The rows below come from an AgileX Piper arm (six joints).
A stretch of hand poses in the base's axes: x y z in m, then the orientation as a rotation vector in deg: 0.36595, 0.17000, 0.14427, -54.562, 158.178, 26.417; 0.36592, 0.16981, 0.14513, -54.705, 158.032, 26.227; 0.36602, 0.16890, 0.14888, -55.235, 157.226, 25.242; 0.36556, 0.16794, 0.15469, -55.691, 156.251, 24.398; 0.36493, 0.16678, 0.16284, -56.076, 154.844, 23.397; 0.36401, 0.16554, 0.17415, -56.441, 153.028, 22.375; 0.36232, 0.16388, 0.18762, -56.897, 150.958, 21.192; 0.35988, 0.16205, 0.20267, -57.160, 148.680, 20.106; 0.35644, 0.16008, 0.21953, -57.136, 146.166, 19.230; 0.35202, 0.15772, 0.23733, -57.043, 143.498, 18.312; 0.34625, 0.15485, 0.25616, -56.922, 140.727, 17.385; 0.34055, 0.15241, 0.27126, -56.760, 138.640, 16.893; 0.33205, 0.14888, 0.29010, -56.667, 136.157, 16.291; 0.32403, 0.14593, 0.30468, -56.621, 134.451, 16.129; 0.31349, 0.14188, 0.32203, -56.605, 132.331, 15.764; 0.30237, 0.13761, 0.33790, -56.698, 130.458, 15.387; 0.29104, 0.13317, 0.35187, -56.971, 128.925, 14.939; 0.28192, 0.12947, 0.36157, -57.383, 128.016, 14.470; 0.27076, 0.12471, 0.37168, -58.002, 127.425, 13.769; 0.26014, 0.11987, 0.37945, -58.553, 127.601, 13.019; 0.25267, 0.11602, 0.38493, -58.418, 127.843, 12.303
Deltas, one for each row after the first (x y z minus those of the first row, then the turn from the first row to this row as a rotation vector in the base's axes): -0.00003, -0.00019, 0.00086, -0.077, -0.170, 0.092; 0.00007, -0.00110, 0.00461, -0.425, -1.129, 0.432; -0.00039, -0.00206, 0.01042, -0.620, -2.197, 0.753; -0.00102, -0.00322, 0.01857, -0.740, -3.709, 1.057; -0.00194, -0.00446, 0.02988, -0.725, -5.590, 1.392; -0.00363, -0.00612, 0.04335, -0.739, -7.728, 1.814; -0.00607, -0.00795, 0.05840, -0.600, -10.051, 2.147; -0.00951, -0.00992, 0.07526, -0.207, -12.569, 2.335; -0.01393, -0.01228, 0.09306, 0.217, -15.251, 2.503; -0.01970, -0.01515, 0.11189, 0.666, -18.033, 2.677; -0.02540, -0.01759, 0.12699, 1.144, -20.074, 2.783; -0.03390, -0.02112, 0.14583, 1.679, -22.487, 2.992; -0.04192, -0.02407, 0.16041, 2.209, -24.054, 3.177; -0.05246, -0.02812, 0.17776, 2.750, -26.048, 3.434; -0.06358, -0.03239, 0.19363, 3.169, -27.802, 3.746; -0.07491, -0.03683, 0.20760, 3.379, -29.240, 4.147; -0.08403, -0.04053, 0.21730, 3.315, -30.103, 4.562; -0.09519, -0.04529, 0.22741, 2.932, -30.715, 5.071; -0.10581, -0.05013, 0.23518, 2.246, -30.681, 5.404; -0.11328, -0.05398, 0.24066, 1.684, -30.740, 5.205
